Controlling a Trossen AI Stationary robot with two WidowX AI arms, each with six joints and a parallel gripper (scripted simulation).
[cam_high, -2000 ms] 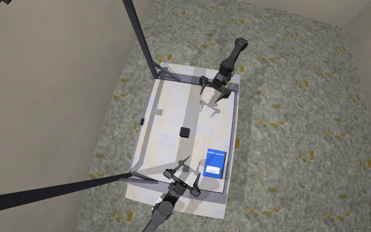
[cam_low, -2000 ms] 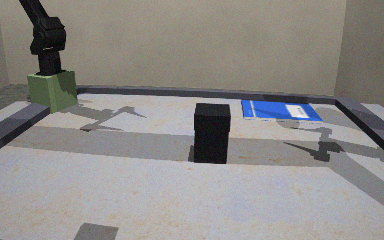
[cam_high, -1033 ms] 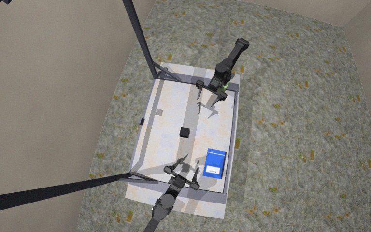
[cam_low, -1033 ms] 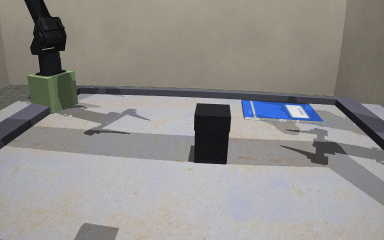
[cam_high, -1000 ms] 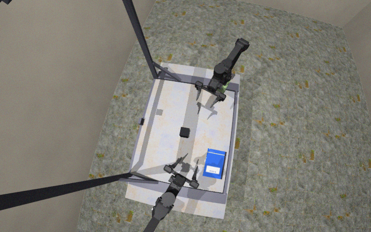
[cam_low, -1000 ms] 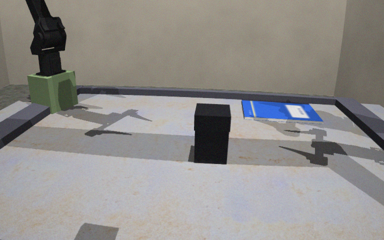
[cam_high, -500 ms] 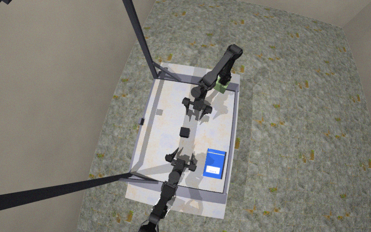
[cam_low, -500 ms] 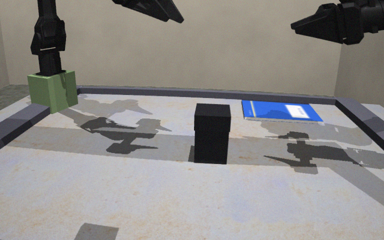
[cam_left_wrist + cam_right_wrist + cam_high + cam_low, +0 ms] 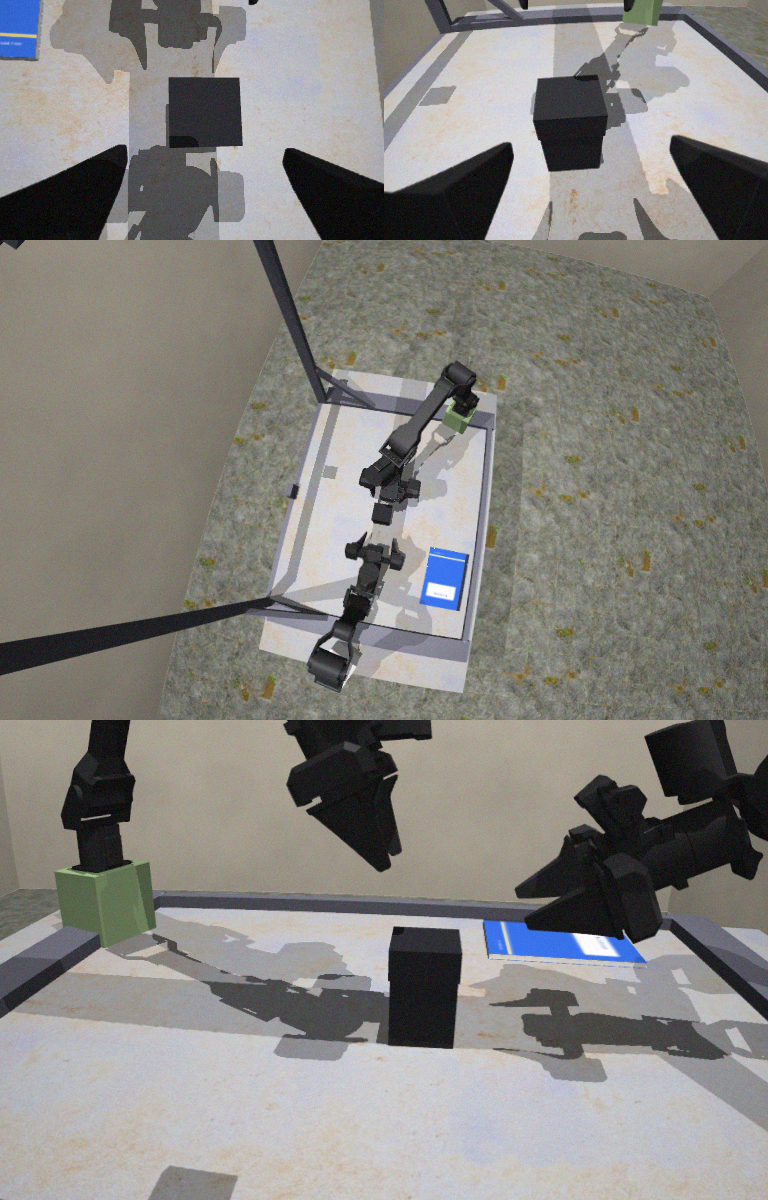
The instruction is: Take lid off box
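My right gripper is now 110 mm to the right of the black lid, 60 mm above it and 40 mm past it. Round my right hand: black box: 110 mm to the left, 90 mm below, 40 mm behind; blue book: 270 mm ahead, 130 mm below.
The black lid lies 11 cm below my left hand and 5 cm to the right of it. From my left hand the other things lie so: black box: 14 cm below, 5 cm to the right; blue book: 31 cm ahead, 19 cm below, 16 cm to the right.
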